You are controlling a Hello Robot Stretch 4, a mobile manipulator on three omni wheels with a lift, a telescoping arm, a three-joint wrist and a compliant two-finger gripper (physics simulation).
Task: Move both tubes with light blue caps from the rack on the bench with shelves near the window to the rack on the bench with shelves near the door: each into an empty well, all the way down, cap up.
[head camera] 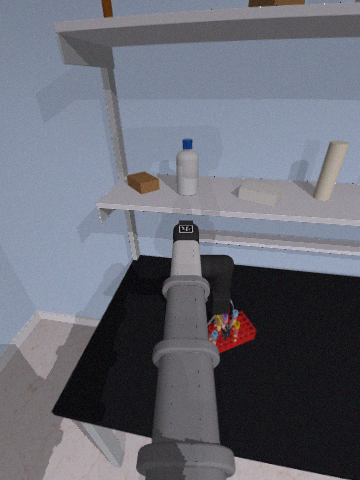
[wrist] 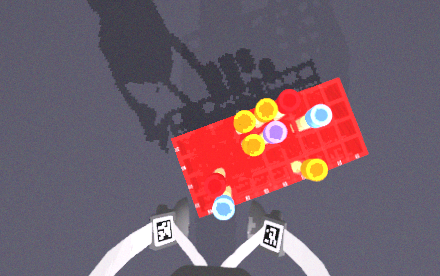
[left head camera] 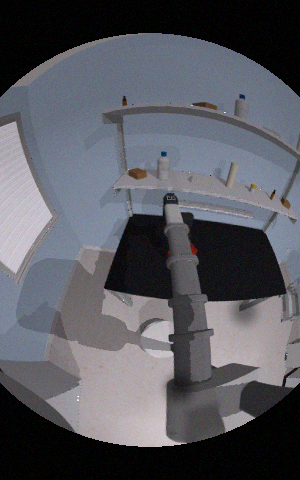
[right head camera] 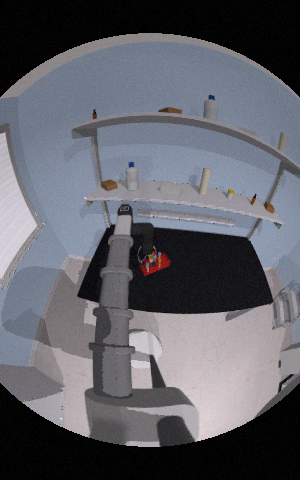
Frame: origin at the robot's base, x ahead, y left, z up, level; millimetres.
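Where they show: hand, its tool point: [head camera: 214, 334] [wrist: 218, 220] [right head camera: 146, 264]; robot's base, origin of its link: [left head camera: 160, 337] [right head camera: 141, 348].
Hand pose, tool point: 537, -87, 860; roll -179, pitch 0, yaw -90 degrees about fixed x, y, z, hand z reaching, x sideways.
Things, the pixels of their top centre, and the offset from my tool point, as dx, dy, dz. "spot": a spot on its surface instead. Level surfaces: height alone.
- red rack, centre of its top: [wrist: 271, 146] [head camera: 225, 329] [right head camera: 154, 261] [left head camera: 182, 250] +66, -52, -68
- red-capped tube, centre of its top: [wrist: 216, 184] +29, +4, -6
- purple-capped tube, centre of its top: [wrist: 277, 132] +76, -46, -6
- bench, height of its surface: dz -125
- lower shelf, height of its surface: dz +332
- bottle, centre of its top: [head camera: 187, 139] [right head camera: 130, 161] [left head camera: 163, 151] +351, +82, +510
- brown box, centre of its top: [head camera: 142, 177] [left head camera: 136, 170] [right head camera: 108, 181] +402, +249, +372
- beige cylinder, centre of its top: [head camera: 339, 142] [right head camera: 207, 168] [left head camera: 234, 162] +297, -370, +510
- window, a spot on its surface: [left head camera: 22, 200] spot: +309, +1324, +362
The red rack [head camera: 247, 331] [left head camera: 194, 248] [right head camera: 165, 261] [wrist: 200, 145] stands on the black bench top, with several capped tubes in it. One light blue-capped tube [head camera: 214, 334] [right head camera: 147, 265] [wrist: 223, 208] is at the rack's near left corner, close to a red-capped tube [wrist: 215, 185]. The other light blue-capped tube [head camera: 235, 313] [right head camera: 159, 254] [wrist: 318, 115] is toward the rack's right end. My gripper [wrist: 219, 220] is open above the rack's near left corner; in the wrist view the near light blue cap shows between and slightly beyond the fingertips. The second rack does not show.
Yellow-capped tubes [wrist: 314, 170] [wrist: 244, 121] and a purple-capped tube [wrist: 275, 132] stand in the rack. Above the bench [head camera: 300, 400], the lower shelf [head camera: 220, 205] holds a bottle [head camera: 187, 172], a brown box [head camera: 143, 182] and a beige cylinder [head camera: 331, 171]. A window [left head camera: 22, 200] is at left.
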